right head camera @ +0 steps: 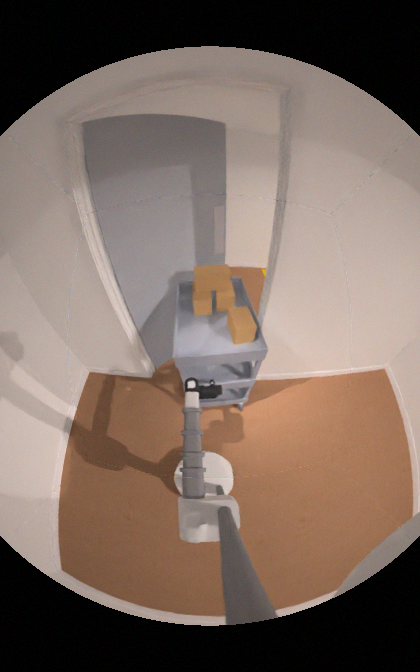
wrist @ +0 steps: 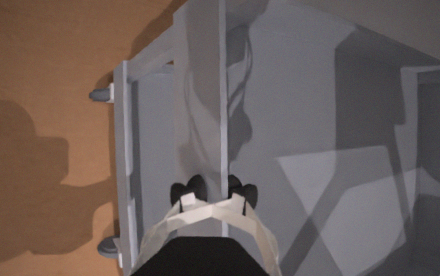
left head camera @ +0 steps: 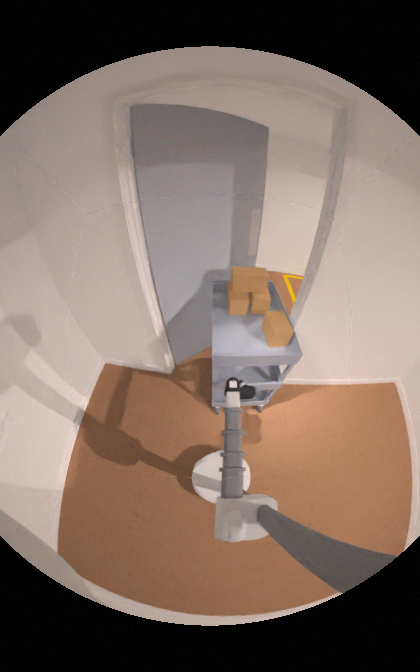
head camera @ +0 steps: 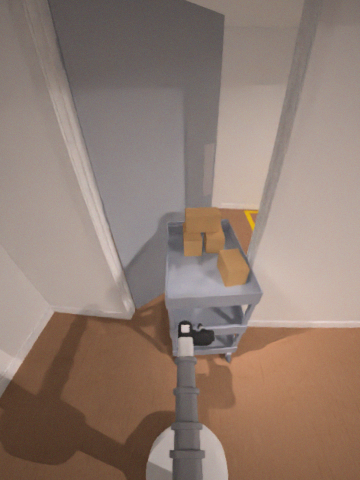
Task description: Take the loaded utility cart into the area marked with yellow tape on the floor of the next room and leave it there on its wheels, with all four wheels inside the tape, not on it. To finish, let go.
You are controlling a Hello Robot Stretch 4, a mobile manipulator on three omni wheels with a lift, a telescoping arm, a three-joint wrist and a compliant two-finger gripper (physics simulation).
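Places are measured from the robot's base along level axes (x left, y down, z back), in centimetres.
Pixels of known places: gripper, fingertip midpoint: (wrist: 214, 190) (head camera: 200, 329).
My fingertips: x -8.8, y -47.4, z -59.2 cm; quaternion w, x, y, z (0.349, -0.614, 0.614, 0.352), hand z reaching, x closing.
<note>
Ahead of a thing's pixels: the offset from my fingertips to its top centre. "spot": to the spot under its first point.
The grey utility cart (head camera: 187, 280) (left head camera: 235, 340) (right head camera: 200, 337) stands upright at the doorway. Its far end is at the opening, and its right side is close to the right jamb. Several brown boxes @[dx -16.9, dy -41.0, dz -17.4 cm] (head camera: 232, 267) (left head camera: 277, 328) (right head camera: 241, 325) sit on its top tray, one resting on two others at the far end. My gripper (wrist: 214, 190) is shut on the rim of a lower shelf, with black fingertips on both sides of it. Two near casters @[spot: dx +12.7, dy +41.1, dz +4.3 cm] (wrist: 101, 95) show in the wrist view. A corner of the yellow tape (head camera: 252, 212) (left head camera: 292, 276) (right head camera: 264, 272) shows beyond the doorway, at the right; the rest is hidden.
A grey door (head camera: 135, 150) (left head camera: 195, 200) (right head camera: 145, 200) stands partly open at the left of the opening, behind the cart. The left jamb (head camera: 80, 155) and right jamb (head camera: 282, 140) frame the doorway. Walls run to both sides of it.
</note>
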